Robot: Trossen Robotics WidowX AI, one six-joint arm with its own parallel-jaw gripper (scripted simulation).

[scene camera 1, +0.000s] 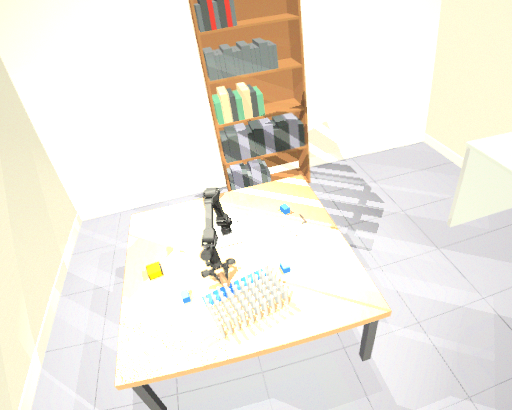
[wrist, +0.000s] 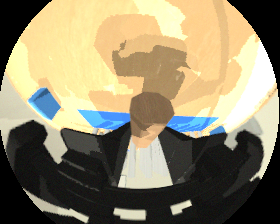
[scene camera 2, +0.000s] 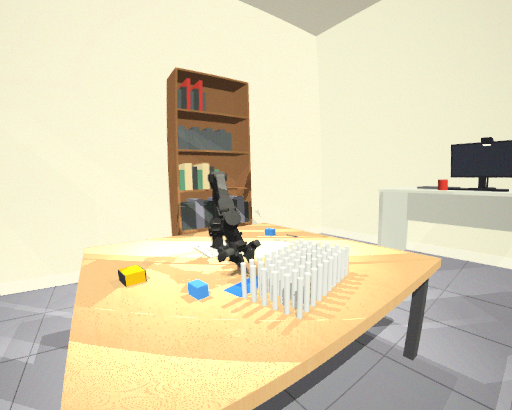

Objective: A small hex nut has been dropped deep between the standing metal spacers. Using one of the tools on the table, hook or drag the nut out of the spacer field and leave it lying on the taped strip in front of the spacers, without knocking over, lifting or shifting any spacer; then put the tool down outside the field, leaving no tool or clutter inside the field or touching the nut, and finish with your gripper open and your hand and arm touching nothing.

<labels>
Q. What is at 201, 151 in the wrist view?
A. My gripper.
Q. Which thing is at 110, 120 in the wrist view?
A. A blue taped strip.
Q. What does my gripper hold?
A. A brown stick-like tool.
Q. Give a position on a brown stick-like tool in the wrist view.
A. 150, 112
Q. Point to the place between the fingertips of my gripper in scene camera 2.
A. At 250, 271
</labels>
